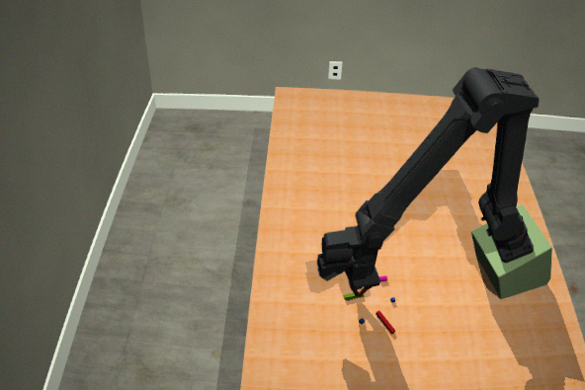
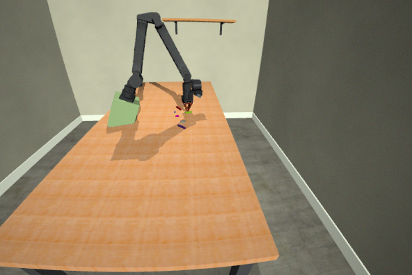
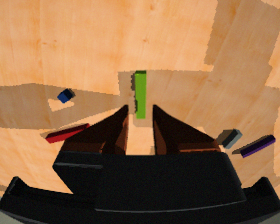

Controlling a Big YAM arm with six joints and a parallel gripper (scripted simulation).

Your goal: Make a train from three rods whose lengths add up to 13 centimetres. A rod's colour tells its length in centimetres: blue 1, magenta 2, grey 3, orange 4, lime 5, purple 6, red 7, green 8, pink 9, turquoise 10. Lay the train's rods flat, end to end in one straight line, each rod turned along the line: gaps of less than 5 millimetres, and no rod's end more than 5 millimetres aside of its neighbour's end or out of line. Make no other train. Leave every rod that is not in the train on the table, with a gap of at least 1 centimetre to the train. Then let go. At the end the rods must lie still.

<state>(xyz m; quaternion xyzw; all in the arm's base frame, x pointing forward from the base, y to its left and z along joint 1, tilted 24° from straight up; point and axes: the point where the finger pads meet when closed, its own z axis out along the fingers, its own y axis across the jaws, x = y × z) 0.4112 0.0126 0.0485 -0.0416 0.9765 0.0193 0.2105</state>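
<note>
Right now the lime rod is 1 cm ahead of my hand and 2 cm below it. The rest, counted from my hand: magenta rod (8 cm behind, 4 cm to the right, 2 cm below); red rod (6 cm behind, 9 cm to the left, 2 cm below); grey rod (5 cm behind, 13 cm to the right, 2 cm below).
</note>
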